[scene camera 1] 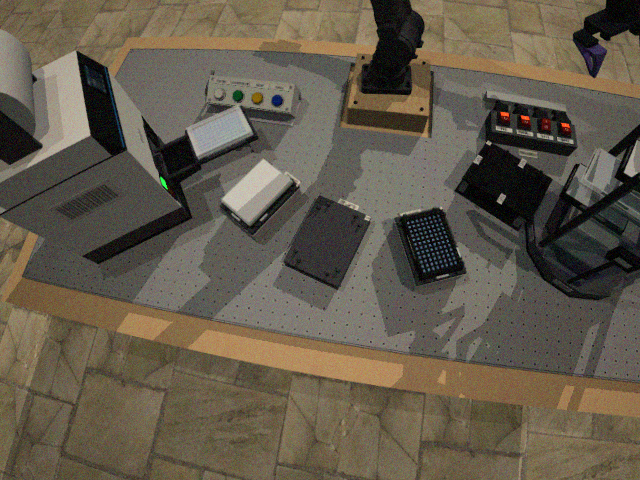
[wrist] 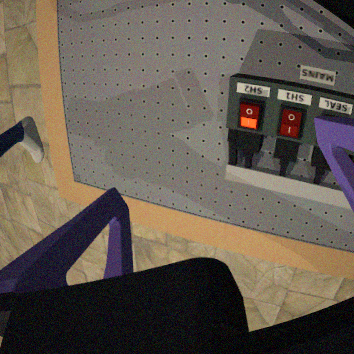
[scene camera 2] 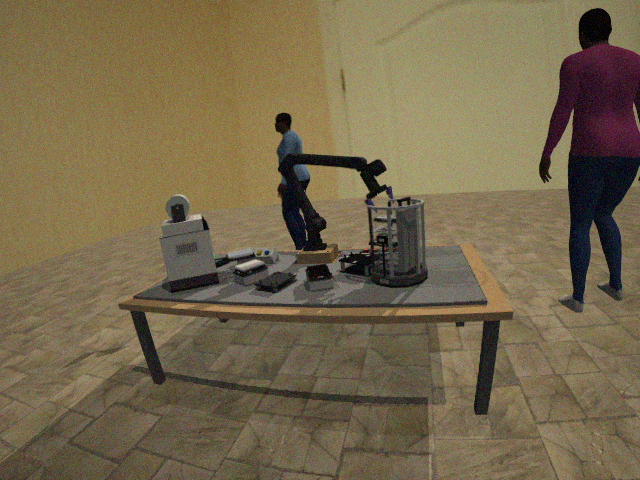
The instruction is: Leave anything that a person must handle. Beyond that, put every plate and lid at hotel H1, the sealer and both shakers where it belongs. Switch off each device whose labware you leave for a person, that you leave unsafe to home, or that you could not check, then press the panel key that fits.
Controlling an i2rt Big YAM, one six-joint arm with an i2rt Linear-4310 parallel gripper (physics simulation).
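Where they show: gripper, between the fingertips: (scene camera 1: 618,65) (wrist: 216,163); arm's base, origin of its link: (scene camera 1: 386,81) (scene camera 2: 315,248).
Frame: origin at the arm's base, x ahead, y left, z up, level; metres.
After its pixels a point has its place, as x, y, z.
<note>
My gripper (scene camera 2: 379,197) @(0.140, 0.397, 0.221) (wrist: 216,163) @(0.140, 0.397, 0.221) is open and empty, raised above the bench; one purple finger shows at the upper right of scene camera 1. The MAINS switch box (scene camera 1: 532,136) @(0.133, 0.345, -0.009) (wrist: 272,112) @(0.109, 0.403, -0.010) is below it. SH2's switch (scene camera 1: 565,128) @(0.109, 0.428, 0.000) (wrist: 249,116) @(0.105, 0.429, 0.000) is lit; SH1's switch (scene camera 1: 545,125) @(0.104, 0.379, -0.001) (wrist: 290,122) @(0.102, 0.380, 0.000) is dark. The two switches farther left in scene camera 1 are lit. The sealer (scene camera 1: 118,178) @(0.392, -0.468, 0.172) (scene camera 2: 186,253) @(0.434, -0.538, 0.130) has a green light; a pale plate (scene camera 1: 222,131) @(0.210, -0.350, 0.059) lies by its tray. A white-topped item (scene camera 1: 255,191) @(0.337, -0.263, 0.033), a dark flat unit (scene camera 1: 328,240) @(0.415, -0.112, -0.019) and a black well plate (scene camera 1: 431,242) @(0.421, 0.086, 0.019) stand mid-bench.
The key panel (scene camera 1: 293,100) @(0.076, -0.219, 0.007) has white, green, yellow and blue keys. A black flat unit (scene camera 1: 504,183) @(0.277, 0.249, 0.010) lies between the switch box and the tall round rack (scene camera 1: 584,293) @(0.499, 0.404, -0.011) (scene camera 2: 410,242) @(0.484, 0.480, 0.131). Two people (scene camera 2: 291,147) (scene camera 2: 599,103) stand behind the bench.
</note>
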